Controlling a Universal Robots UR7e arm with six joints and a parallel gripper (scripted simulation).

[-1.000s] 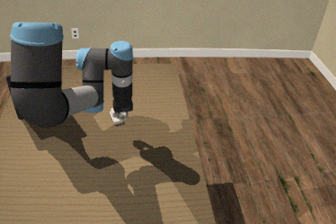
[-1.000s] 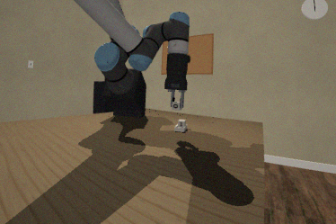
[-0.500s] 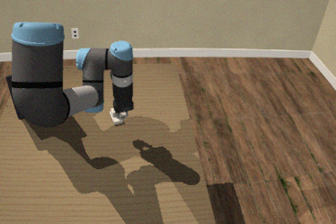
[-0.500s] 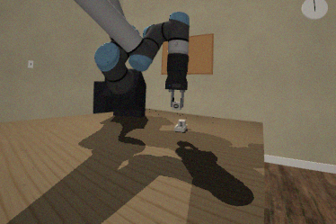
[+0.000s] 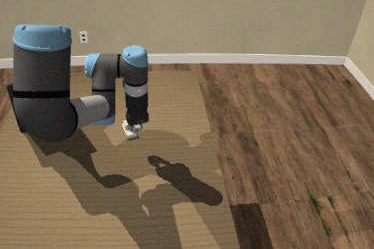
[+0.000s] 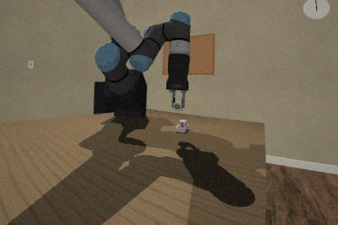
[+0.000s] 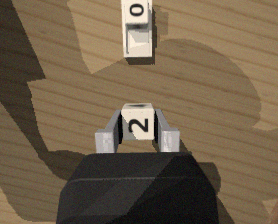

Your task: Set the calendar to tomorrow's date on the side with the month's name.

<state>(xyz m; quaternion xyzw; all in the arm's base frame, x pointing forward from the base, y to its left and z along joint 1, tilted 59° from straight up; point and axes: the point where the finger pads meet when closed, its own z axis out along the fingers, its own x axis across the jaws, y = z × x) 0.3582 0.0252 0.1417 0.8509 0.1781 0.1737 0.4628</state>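
Now: hand 20 mm past the white tray, 110 mm to the right of it and 120 mm above it. Also, from my hand: white digit cube 10 mm below.
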